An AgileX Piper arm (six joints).
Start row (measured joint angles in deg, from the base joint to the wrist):
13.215 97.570 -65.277 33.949 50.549 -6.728
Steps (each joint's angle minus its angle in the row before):
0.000 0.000 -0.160 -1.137 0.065 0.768
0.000 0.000 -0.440 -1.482 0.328 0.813
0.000 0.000 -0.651 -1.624 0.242 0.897
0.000 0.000 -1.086 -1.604 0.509 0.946
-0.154 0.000 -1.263 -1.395 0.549 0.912
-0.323 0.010 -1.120 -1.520 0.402 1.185
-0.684 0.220 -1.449 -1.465 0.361 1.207
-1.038 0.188 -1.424 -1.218 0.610 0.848
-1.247 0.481 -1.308 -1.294 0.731 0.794
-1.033 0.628 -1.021 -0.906 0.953 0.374
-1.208 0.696 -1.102 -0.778 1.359 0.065
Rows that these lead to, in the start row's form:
13.215 97.570 -65.437 32.812 50.614 -5.960
13.215 97.570 -65.877 31.330 50.942 -5.147
13.215 97.570 -66.528 29.706 51.184 -4.250
13.215 97.570 -67.614 28.102 51.693 -3.304
13.061 97.570 -68.877 26.707 52.242 -2.392
12.738 97.580 -69.997 25.187 52.644 -1.207
12.054 97.800 -71.446 23.722 53.005 0.000
11.016 97.988 -72.870 22.504 53.615 0.848
9.769 98.469 -74.178 21.210 54.346 1.642
8.736 99.097 -75.199 20.304 55.299 2.016
7.528 99.793 -76.301 19.526 56.658 2.081

